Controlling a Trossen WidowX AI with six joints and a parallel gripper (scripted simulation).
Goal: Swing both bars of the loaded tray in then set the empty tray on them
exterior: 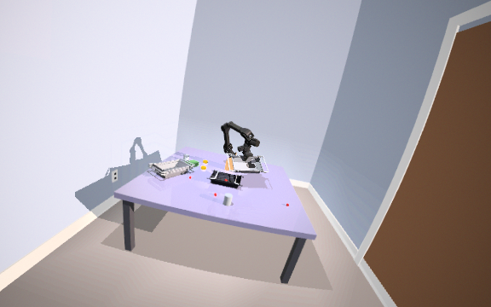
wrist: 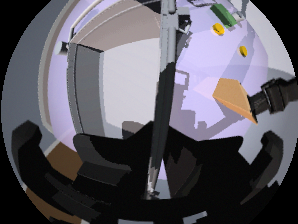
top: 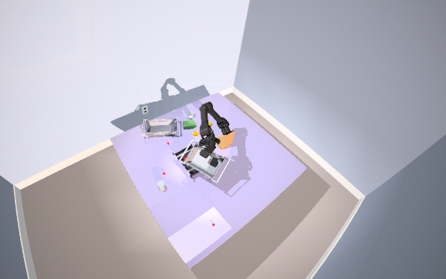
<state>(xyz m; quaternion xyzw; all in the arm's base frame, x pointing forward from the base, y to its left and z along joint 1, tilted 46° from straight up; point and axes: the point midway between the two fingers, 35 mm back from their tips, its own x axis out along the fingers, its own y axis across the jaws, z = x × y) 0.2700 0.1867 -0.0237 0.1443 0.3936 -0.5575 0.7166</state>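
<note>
Right now my gripper tip is 70 mm short of the grey tray and 30 mm to the right of it. Also, from my gripper tip: green block: 500 mm to the right, 180 mm below, 100 mm behind.
</note>
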